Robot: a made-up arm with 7 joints. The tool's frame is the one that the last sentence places.
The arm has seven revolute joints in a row. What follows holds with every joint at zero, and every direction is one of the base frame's.
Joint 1 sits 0.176 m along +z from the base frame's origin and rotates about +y.
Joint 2 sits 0.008 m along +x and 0.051 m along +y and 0.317 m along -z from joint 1 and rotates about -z.
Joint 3 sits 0.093 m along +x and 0.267 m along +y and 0.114 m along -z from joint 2 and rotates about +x.
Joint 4 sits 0.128 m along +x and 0.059 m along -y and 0.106 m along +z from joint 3 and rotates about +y.
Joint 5 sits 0.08 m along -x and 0.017 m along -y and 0.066 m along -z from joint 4 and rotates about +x.
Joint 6 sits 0.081 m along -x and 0.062 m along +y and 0.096 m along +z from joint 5 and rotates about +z.
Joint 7 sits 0.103 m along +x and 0.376 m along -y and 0.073 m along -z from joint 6 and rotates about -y.
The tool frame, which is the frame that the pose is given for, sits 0.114 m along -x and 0.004 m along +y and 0.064 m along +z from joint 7; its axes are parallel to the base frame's.
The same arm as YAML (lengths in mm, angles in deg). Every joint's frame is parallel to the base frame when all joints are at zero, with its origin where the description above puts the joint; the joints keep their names.
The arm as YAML. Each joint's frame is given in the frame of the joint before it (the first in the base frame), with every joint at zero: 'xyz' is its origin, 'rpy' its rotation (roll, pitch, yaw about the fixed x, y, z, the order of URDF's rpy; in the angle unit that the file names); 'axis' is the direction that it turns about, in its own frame. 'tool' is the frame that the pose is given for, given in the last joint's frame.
units:
  length: mm
  angle: deg
joints:
  - name: joint 1
    type: revolute
    origin:
      xyz: [0.0, 0.0, 176.0]
      rpy: [0.0, 0.0, 0.0]
    axis: "+y"
  - name: joint 2
    type: revolute
    origin:
      xyz: [8.0, 51.0, -317.0]
      rpy: [0.0, 0.0, 0.0]
    axis: "-z"
  - name: joint 3
    type: revolute
    origin:
      xyz: [93.0, 267.0, -114.0]
      rpy: [0.0, 0.0, 0.0]
    axis: "+x"
  - name: joint 4
    type: revolute
    origin:
      xyz: [128.0, -59.0, 106.0]
      rpy: [0.0, 0.0, 0.0]
    axis: "+y"
  - name: joint 5
    type: revolute
    origin:
      xyz: [-80.0, -17.0, -66.0]
      rpy: [0.0, 0.0, 0.0]
    axis: "+x"
  - name: joint 6
    type: revolute
    origin:
      xyz: [-81.0, 62.0, 96.0]
      rpy: [0.0, 0.0, 0.0]
    axis: "+z"
  - name: joint 7
    type: revolute
    origin:
      xyz: [103.0, -376.0, -73.0]
      rpy: [0.0, 0.0, 0.0]
    axis: "-y"
tool:
  origin:
    xyz: [-114.0, 4.0, 64.0]
    rpy: [0.0, 0.0, 0.0]

